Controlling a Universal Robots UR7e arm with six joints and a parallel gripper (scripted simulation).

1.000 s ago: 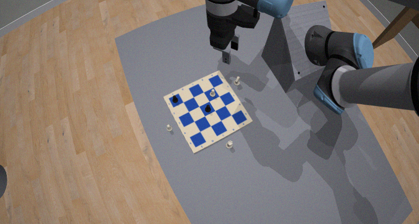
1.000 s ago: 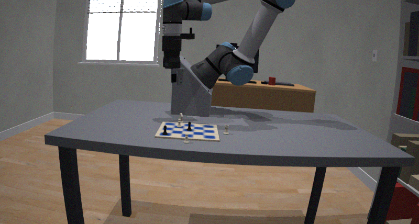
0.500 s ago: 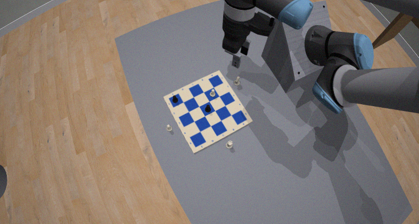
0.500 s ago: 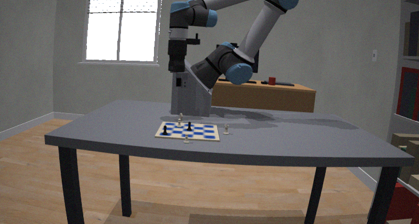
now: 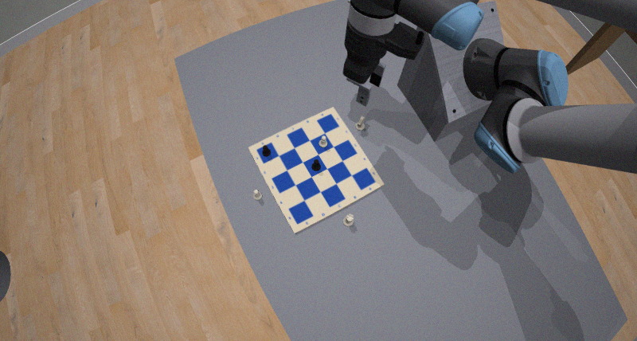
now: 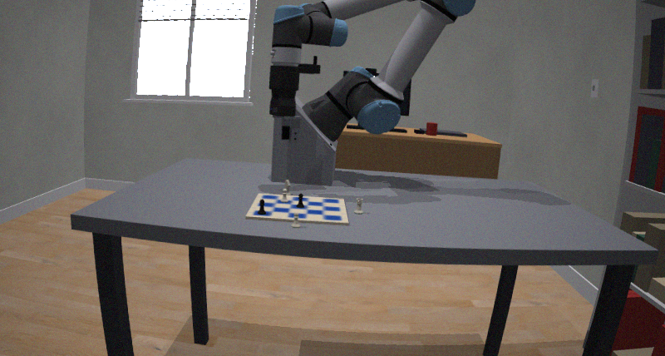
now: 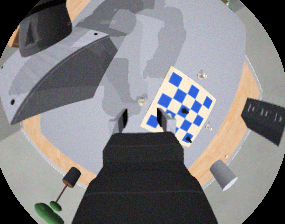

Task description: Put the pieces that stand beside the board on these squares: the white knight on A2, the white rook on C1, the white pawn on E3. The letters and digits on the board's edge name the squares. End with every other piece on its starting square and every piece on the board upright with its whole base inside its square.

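Right now the white knight is 140 mm below my hand. Round my hand: white rook 180 mm to the left, 140 mm below, 130 mm ahead; then chessboard 160 mm below, 140 mm ahead, 40 mm to the left.
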